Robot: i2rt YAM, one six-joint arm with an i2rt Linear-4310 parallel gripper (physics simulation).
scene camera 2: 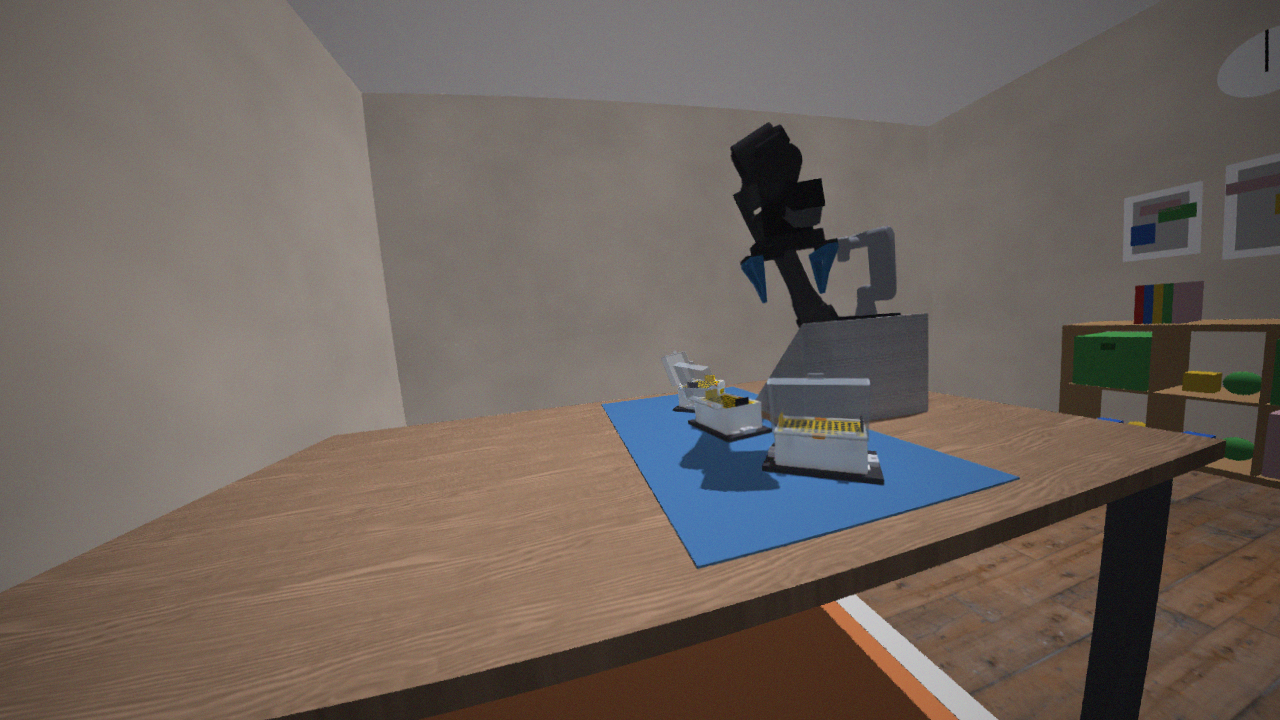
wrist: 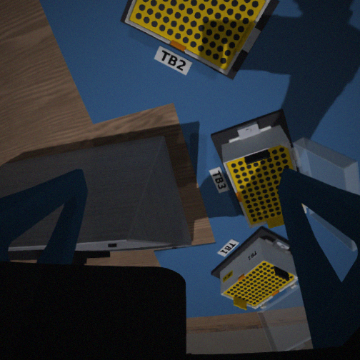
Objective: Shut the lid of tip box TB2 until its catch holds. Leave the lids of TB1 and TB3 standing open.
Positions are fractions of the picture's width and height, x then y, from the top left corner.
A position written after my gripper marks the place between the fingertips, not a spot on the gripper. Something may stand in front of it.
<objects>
my gripper: scene camera 2 0.62, 0.41; wrist 0.51, 0.50
</objects>
